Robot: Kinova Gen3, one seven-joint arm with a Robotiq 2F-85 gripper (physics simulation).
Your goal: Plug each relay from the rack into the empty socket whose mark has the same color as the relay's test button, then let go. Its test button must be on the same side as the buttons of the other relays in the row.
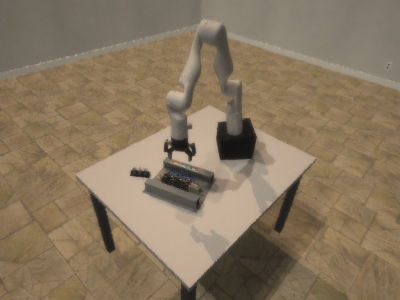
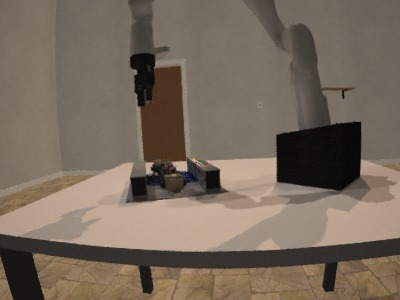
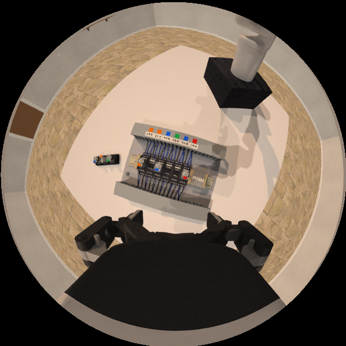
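Where they show: gripper, between the fingertips: (image 1: 180, 160) (image 2: 144, 104); arm's base, origin of its link: (image 1: 234, 131) (image 2: 313, 128).
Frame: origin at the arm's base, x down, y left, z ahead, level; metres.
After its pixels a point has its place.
Observation:
My gripper (image 1: 179, 156) {x -0.094, y -0.031, z 0.501 m} (image 2: 145, 103) {x -0.094, y -0.031, z 0.501 m} (image 3: 174, 218) is open and empty, high above the panel. The black relay rack (image 1: 140, 176) {x 0.140, y -0.299, z 0.520 m} (image 3: 116, 159) stands left of the panel and holds relays with blue, orange and green buttons. The panel (image 1: 172, 194) {x 0.108, y -0.041, z 0.553 m} (image 2: 138, 181) {x 0.107, y 0.088, z 0.511 m} (image 3: 160, 200) has a socket row between two grey ducts. Plugged in the row are a relay with an orange button (image 3: 141, 163), one with a blue button (image 3: 158, 167) and one with a red button (image 3: 185, 175). Empty sockets (image 3: 173, 170) lie between the last two. Coloured marks (image 1: 184, 165) {x 0.096, y -0.118, z 0.349 m} (image 3: 172, 136) line the far duct: orange, orange, blue, green, blue, red.
The black base block (image 1: 236, 140) {x 0.010, y 0.050, z 0.065 m} (image 2: 318, 156) {x 0.071, y 0.092, z 0.034 m} (image 3: 232, 85) carries the arm at the back right of the white table (image 1: 240, 205) {x 0.157, y 0.260, z 0.368 m} (image 2: 175, 225) {x 0.157, y 0.263, z 0.410 m} (image 3: 115, 110). Blue wires run between the ducts and the sockets. Beige terminal blocks (image 3: 199, 178) sit at the row's right end.

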